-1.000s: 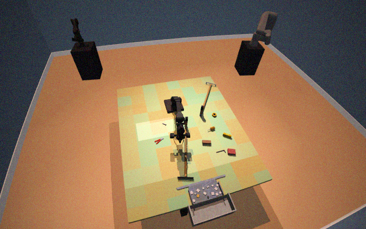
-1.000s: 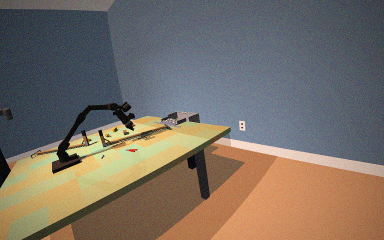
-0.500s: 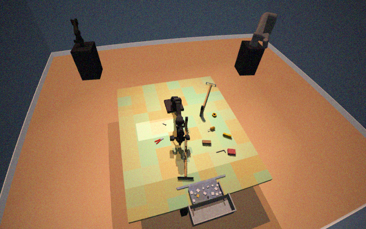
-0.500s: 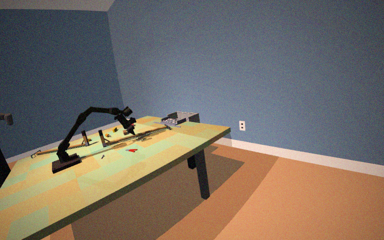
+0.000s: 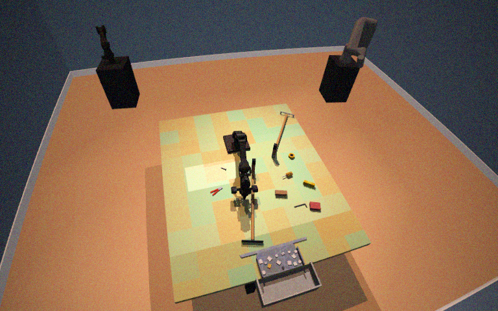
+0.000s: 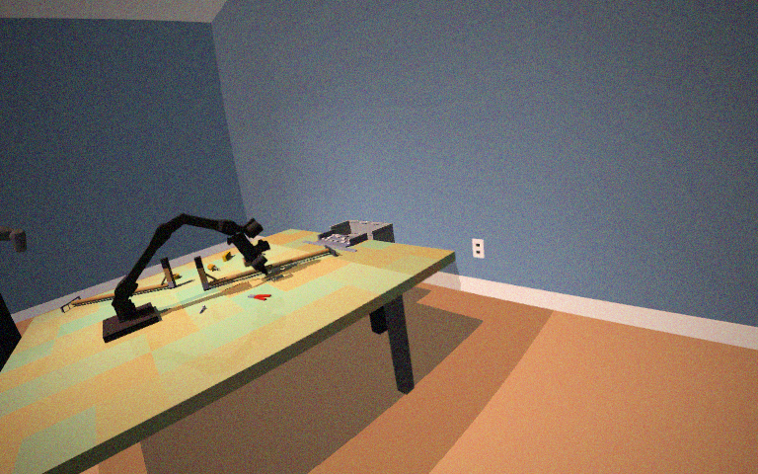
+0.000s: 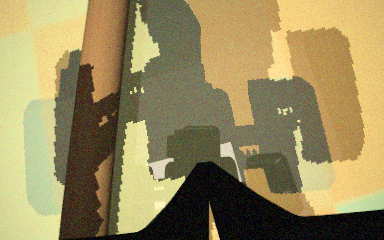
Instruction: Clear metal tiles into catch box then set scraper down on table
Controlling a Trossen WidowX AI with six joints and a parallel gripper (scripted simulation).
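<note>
My gripper tip is 30 mm short of the long scraper, 60 mm to the right of it and 50 mm below it. From my gripper tip the other things lie so: orange screwdriver: 180 mm behind, 370 mm to the left, 10 mm above; hex key: 100 mm ahead, 420 mm to the left, 10 mm below; brown block: 20 mm behind, 280 mm to the left.
</note>
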